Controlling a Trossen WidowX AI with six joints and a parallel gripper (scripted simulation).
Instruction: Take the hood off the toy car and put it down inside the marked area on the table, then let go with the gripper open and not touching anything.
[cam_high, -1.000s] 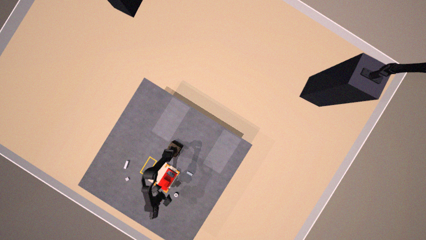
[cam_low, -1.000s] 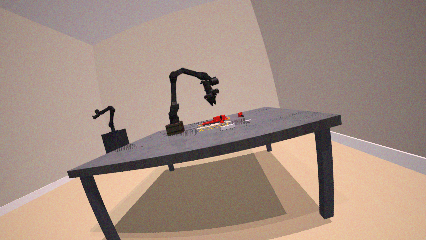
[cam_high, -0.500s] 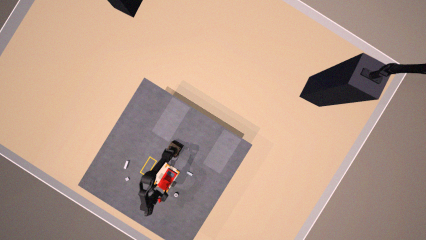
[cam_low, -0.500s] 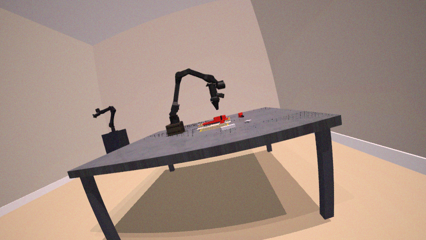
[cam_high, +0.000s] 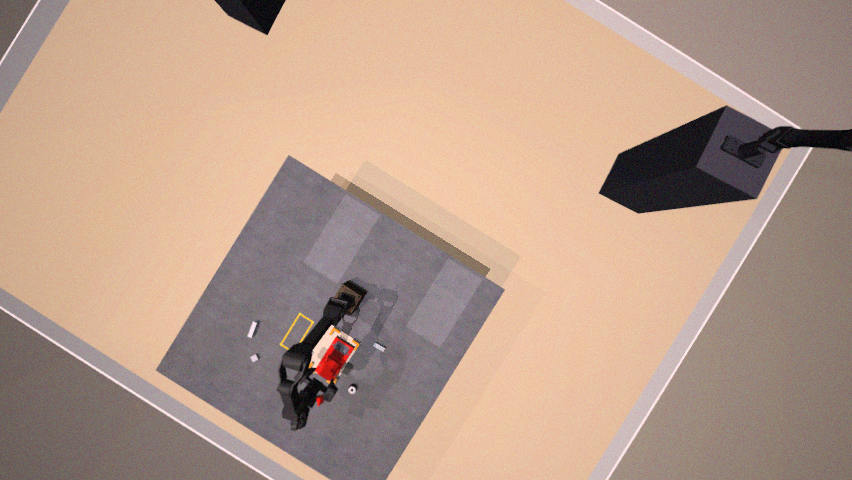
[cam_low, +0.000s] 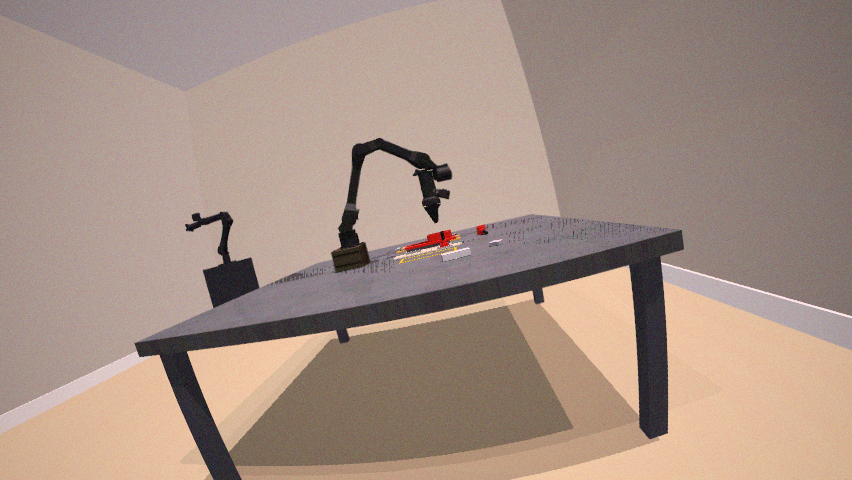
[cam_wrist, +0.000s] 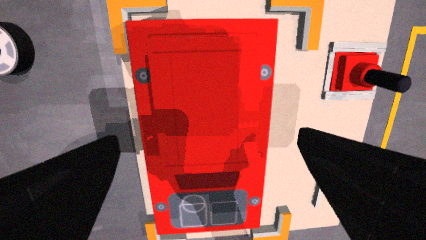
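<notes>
Now: gripper tip 5 cm above the hood. The rest, counted from my gripper tip: white bar (2 cm ahead, 43 cm to the right, 8 cm below).
</notes>
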